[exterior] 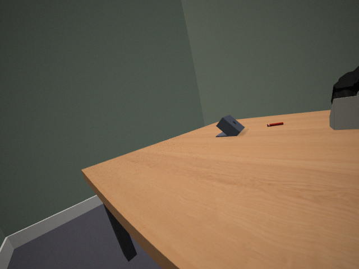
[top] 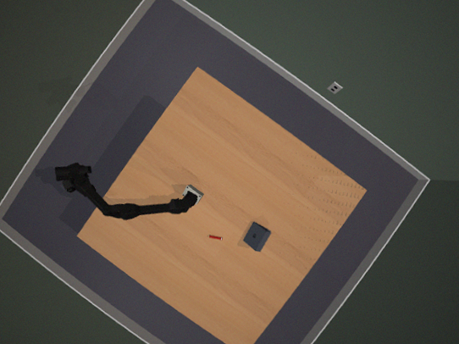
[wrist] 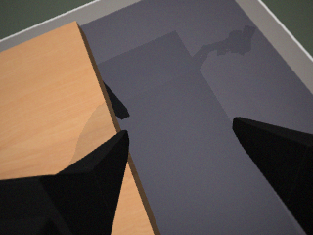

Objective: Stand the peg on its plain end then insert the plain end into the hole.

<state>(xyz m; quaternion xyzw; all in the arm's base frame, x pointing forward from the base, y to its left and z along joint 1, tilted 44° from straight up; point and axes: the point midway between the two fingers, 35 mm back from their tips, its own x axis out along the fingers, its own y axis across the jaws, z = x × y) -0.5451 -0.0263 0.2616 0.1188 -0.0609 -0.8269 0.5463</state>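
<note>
Now: gripper tip 82 cm short of the red peg, 6 cm to the right of it and 14 cm above it. From my gripper tip the other things lie so: dark sloped panel (102 cm ahead, 18 cm to the left, 10 cm below).
</note>
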